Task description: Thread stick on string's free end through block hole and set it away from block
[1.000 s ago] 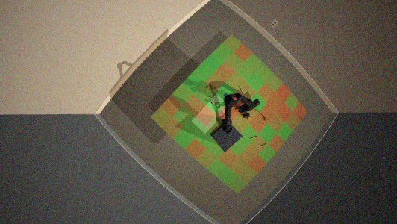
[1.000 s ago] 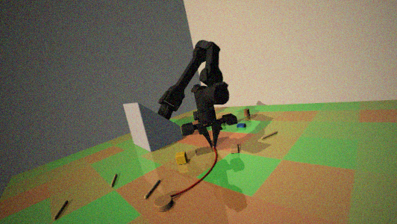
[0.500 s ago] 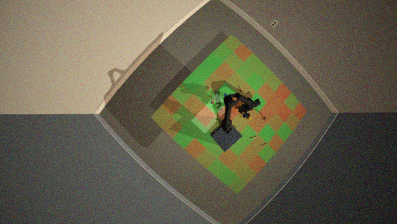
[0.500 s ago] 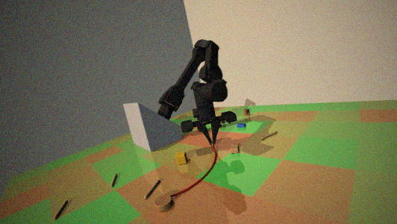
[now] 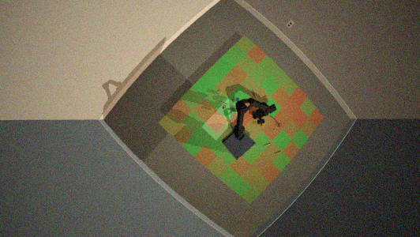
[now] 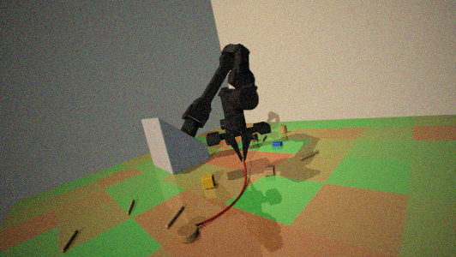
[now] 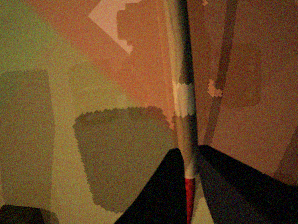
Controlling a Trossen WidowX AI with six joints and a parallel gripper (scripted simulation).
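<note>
My gripper tip is now 30 mm past the yellow wooden block, 120 mm to the left of it and 20 mm above it. Also, from my gripper tip: thin wooden stick (10 mm behind, 10 mm to the left); round wooden button (100 mm ahead, 280 mm to the right, 20 mm below); blue piece (20 mm behind, 230 mm to the left, 20 mm below).
</note>
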